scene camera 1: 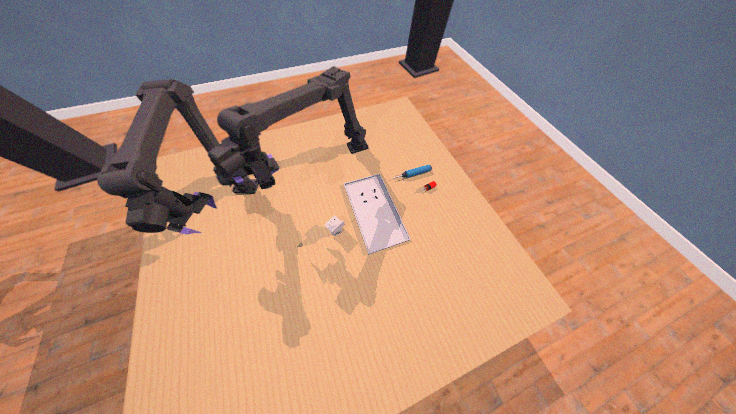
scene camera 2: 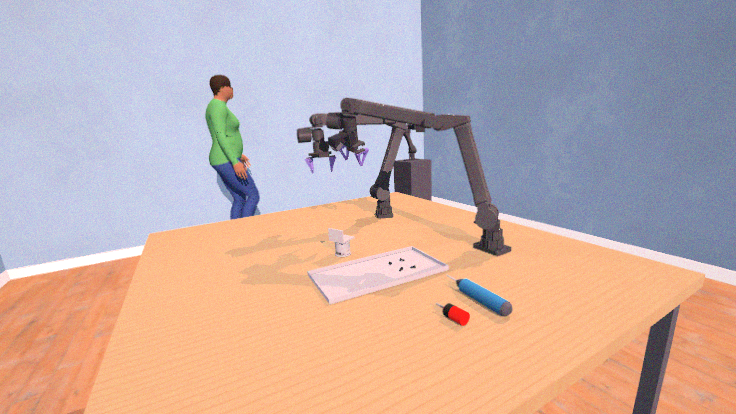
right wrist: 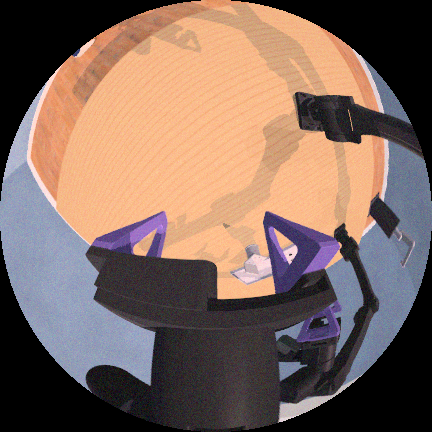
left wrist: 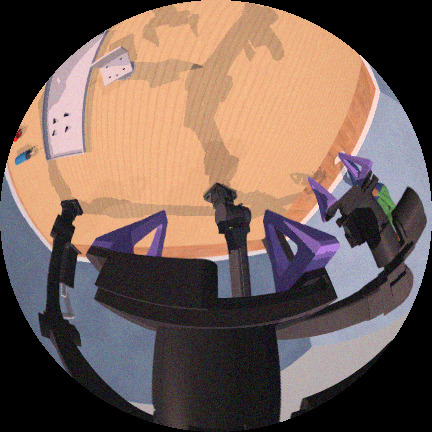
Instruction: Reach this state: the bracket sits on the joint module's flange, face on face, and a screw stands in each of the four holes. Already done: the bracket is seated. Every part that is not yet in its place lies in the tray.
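Places are measured from the left arm's base along level axes (x back, y down, z right), in millimetres.
Pixels of known places: left gripper, fingertip midpoint: [scene camera 2: 354, 162] [left wrist: 214, 214]; right gripper, fingertip midpoint: [scene camera 1: 208, 220] [scene camera 2: 322, 172] [right wrist: 214, 216] [left wrist: 324, 165]; left arm's base, origin of the base link: [scene camera 1: 357, 146] [scene camera 2: 491, 249] [right wrist: 338, 231] [left wrist: 71, 206]; right arm's base, origin of the base link: [scene camera 1: 246, 186] [scene camera 2: 384, 215] [right wrist: 308, 111] [left wrist: 219, 194].
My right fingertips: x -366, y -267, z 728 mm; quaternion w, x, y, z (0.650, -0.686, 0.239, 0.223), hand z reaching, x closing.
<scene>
Ahead of a thing's pixels: the offset from my right fingertips to its top centre. "pt": to the spot under its first point. Level surfaces: height alone.
The white bracket [scene camera 1: 334, 223] [scene camera 2: 339, 236] [left wrist: 114, 71] sits on the upright joint module @(dx -109, dy +204, dz -414 mm) [scene camera 2: 342, 249], one plate lying on top and the other standing up. Small dark holes show in its top plate in the left wrist view. Several black screws @(dx +19, dy +252, dz -688 mm) [scene camera 1: 374, 191] @(dx +27, dy +252, dz -617 mm) [scene camera 2: 401, 259] @(dx -22, dy +252, dz -613 mm) [left wrist: 66, 115] lie loose in the white tray @(dx -90, dy +251, dz -639 mm) [scene camera 1: 369, 223] [scene camera 2: 339, 284] [left wrist: 75, 90], near one end. My left gripper [scene camera 1: 254, 167] [scene camera 2: 353, 161] is open and empty, high above the table. My right gripper [scene camera 1: 207, 220] [scene camera 2: 322, 171] [right wrist: 214, 216] is open and empty too, farther from the bracket.
A blue screwdriver @(pt dx +27, dy +229, dz -974 mm) [scene camera 1: 419, 170] [scene camera 2: 483, 297] and a shorter red one @(dx -81, dy +233, dz -970 mm) [scene camera 1: 431, 185] [scene camera 2: 457, 314] lie beside the tray, on the side away from the bracket. Arm shadows cross the wooden table @(dy +267 mm) [scene camera 1: 437, 288] [scene camera 2: 257, 350]. A person [scene camera 2: 223, 133] stands beyond the table.
</scene>
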